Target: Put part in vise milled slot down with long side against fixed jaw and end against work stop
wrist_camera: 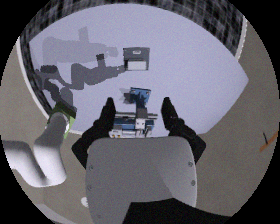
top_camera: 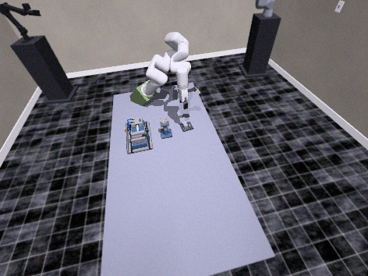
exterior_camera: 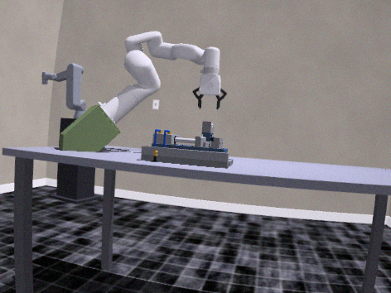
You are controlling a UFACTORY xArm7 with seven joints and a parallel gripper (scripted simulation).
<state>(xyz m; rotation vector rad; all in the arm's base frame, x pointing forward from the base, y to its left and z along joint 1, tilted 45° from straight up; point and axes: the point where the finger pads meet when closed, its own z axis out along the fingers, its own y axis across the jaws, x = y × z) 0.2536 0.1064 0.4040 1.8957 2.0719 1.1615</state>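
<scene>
The part is 22 cm below my hand and 1 cm to the left of it. Also, from my hand: air cylinder 39 cm to the right, 17 cm below, 3 cm behind; blue vise bed 37 cm to the right, 20 cm below, 7 cm ahead.
</scene>
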